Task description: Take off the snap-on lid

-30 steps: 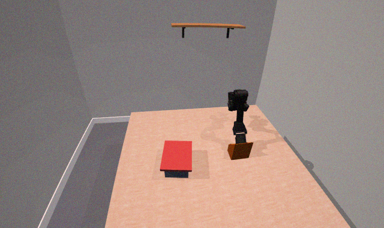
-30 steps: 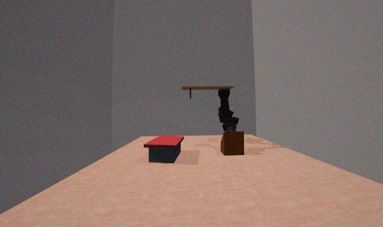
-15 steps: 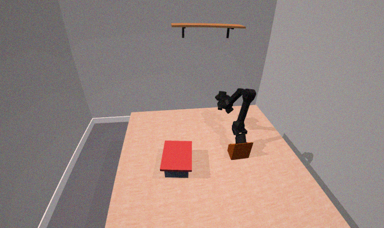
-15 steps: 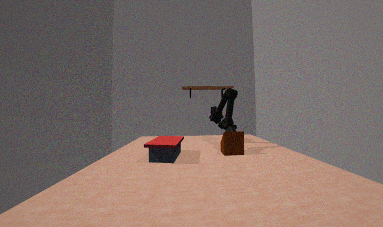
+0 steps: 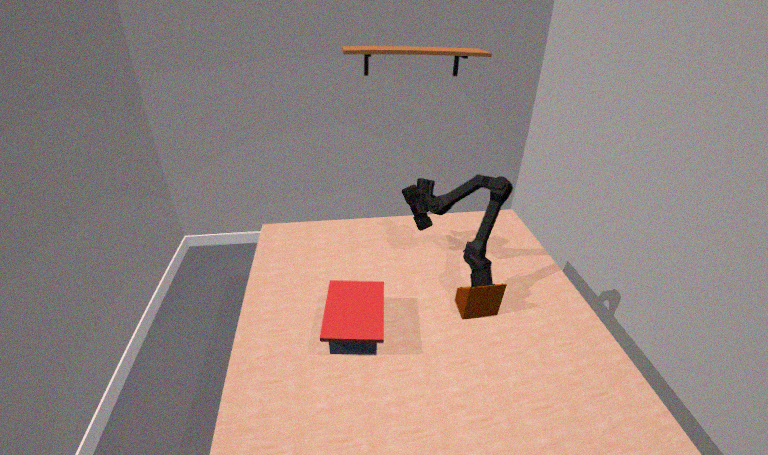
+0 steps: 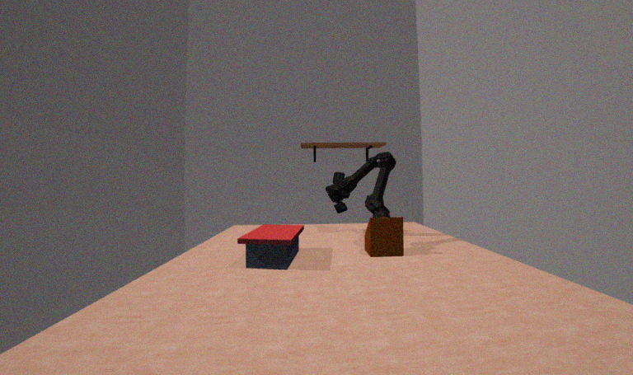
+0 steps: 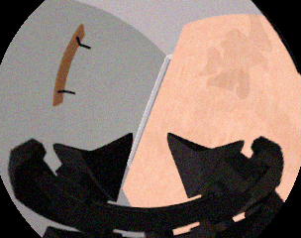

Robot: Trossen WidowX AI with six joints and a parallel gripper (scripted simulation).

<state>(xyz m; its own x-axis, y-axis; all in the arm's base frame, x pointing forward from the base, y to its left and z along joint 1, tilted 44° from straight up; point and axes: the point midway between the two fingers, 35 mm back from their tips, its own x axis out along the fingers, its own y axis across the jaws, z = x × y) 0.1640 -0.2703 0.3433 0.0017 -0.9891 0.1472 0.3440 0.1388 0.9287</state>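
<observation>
The red lid is 28 cm ahead of my gripper tip, 51 cm to the left of it and 5 cm below it. Round my gripper tip: storage box 28 cm ahead, 51 cm to the left, 10 cm below.
</observation>
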